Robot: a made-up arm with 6 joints.
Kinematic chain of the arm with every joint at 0, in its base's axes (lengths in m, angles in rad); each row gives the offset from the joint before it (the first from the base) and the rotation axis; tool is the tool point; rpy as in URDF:
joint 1: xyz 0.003 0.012 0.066 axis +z
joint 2: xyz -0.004 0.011 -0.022 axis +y
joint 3: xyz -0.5 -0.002 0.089 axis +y
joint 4: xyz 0.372 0.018 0.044 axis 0.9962 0 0.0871
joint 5: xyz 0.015 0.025 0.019 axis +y
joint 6: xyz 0.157 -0.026 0.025 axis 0.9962 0 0.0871
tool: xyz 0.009 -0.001 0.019 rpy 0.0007 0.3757 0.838
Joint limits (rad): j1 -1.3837..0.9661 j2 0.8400..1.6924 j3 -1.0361..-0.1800 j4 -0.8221..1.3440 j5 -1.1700..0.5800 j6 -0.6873..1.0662
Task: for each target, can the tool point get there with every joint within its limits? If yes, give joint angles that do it. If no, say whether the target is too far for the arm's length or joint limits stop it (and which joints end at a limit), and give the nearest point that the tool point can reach.
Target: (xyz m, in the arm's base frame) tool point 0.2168 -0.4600 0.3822
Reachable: yes | joints -1.0233 1.5151 -0.7404 0.5454 -0.9938 -0.1632
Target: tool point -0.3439 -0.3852 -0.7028
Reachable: no: joint limits stop it (at a limit: joint 1, joint 2, joint 3, joint 4) | nearest point -0.0158 -0.2393 -0.0071 | short by 0.783 m
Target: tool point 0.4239 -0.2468 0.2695
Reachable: yes | joints -0.5750 1.4150 -0.7203 0.4624 0.0499 -0.2187
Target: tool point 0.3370 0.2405 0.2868
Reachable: yes | joints 0.7793 1.2764 -0.5043 0.7829 -0.5501 0.8265
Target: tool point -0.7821 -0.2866 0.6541
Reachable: no: joint limits stop it (at a limit: joint 1, joint 3, joint 4, joint 5) | nearest point -0.1222 -0.1570 0.6354 | short by 0.673 m
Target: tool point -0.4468 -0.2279 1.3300
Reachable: no: too far | nearest point -0.0572 -0.1089 0.7501 | short by 0.709 m
